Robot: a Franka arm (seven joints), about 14 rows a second.
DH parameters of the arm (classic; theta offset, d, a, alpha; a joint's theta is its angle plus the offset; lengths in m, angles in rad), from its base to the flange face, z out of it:
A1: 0 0.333 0 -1.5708
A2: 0 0 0 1.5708
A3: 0 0.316 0.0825 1.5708
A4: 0 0 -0.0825 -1.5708
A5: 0 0.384 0 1.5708
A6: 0 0 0.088 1.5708
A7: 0 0.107 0 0
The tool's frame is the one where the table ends.
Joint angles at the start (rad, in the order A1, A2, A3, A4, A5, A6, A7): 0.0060 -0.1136 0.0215 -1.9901 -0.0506 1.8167 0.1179
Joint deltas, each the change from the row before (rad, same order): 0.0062 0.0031 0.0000 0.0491 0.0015 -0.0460 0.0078; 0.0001 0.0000 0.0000 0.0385 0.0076 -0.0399 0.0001; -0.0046 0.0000 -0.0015 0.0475 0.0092 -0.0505 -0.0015; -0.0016 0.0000 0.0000 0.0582 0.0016 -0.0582 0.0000; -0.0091 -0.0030 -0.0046 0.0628 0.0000 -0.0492 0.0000; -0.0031 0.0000 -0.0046 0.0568 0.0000 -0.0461 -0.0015; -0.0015 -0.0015 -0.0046 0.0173 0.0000 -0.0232 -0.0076; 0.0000 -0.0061 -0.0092 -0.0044 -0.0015 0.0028 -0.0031; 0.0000 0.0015 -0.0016 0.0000 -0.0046 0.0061 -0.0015
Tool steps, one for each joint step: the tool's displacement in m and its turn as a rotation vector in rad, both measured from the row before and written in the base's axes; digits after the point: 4 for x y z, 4 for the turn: 0.0022 0.0032 0.0179 0.0004 -0.0004 -0.0042; 0.0003 0.0006 0.0150 0.0069 0.0016 -0.0036; -0.0006 -0.0025 0.0184 0.0088 0.0033 -0.0082; -0.0015 -0.0008 0.0228 0.0013 0.0000 -0.0036; -0.0023 -0.0073 0.0271 0.0007 -0.0166 -0.0151; -0.0030 -0.0042 0.0228 0.0006 -0.0107 -0.0076; -0.0027 -0.0033 0.0069 0.0008 0.0046 0.0008; -0.0017 -0.0051 0.0013 -0.0003 -0.0044 -0.0060; 0.0011 -0.0014 -0.0002 -0.0044 -0.0045 0.0000
